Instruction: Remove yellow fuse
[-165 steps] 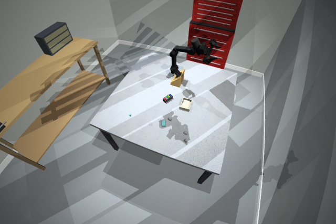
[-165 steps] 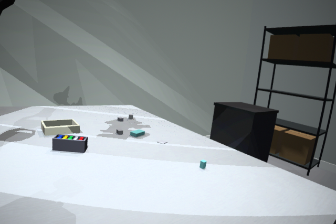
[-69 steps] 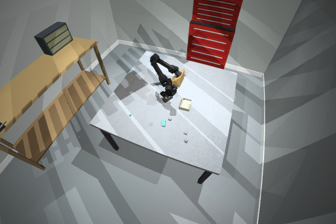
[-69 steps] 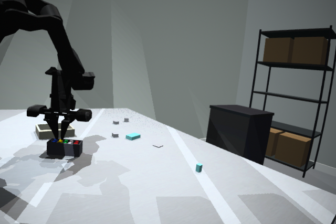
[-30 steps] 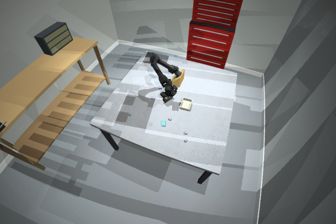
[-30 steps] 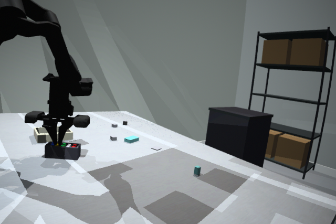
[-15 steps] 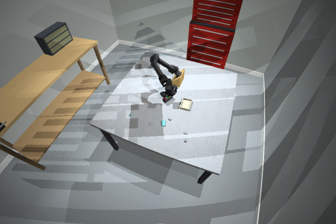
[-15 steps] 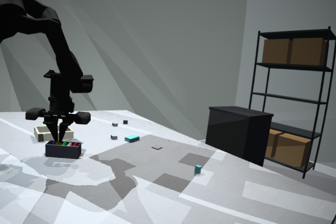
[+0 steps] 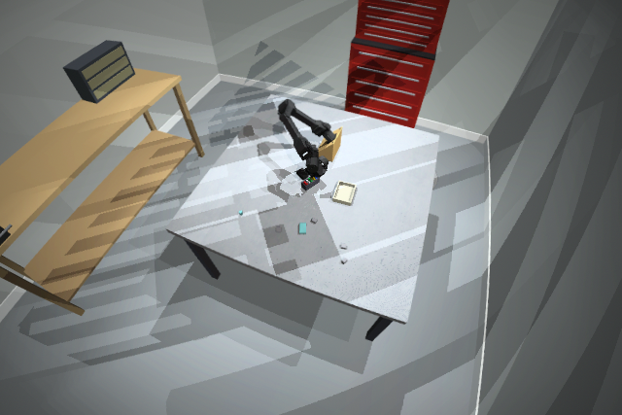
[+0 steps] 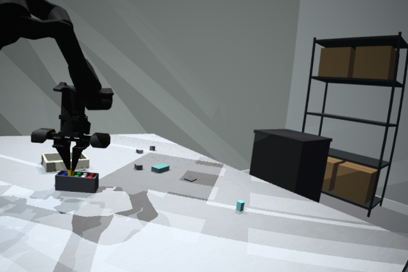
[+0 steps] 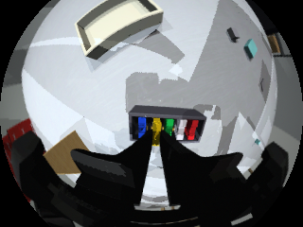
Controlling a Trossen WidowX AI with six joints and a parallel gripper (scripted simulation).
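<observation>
My gripper tip is now 4 cm short of the cream tray, 19 cm to the right of it and 5 cm above it. Round my gripper tip: yellow fuse (1 cm below); then cyan cube (30 cm ahead, 33 cm to the right, 4 cm below).
</observation>
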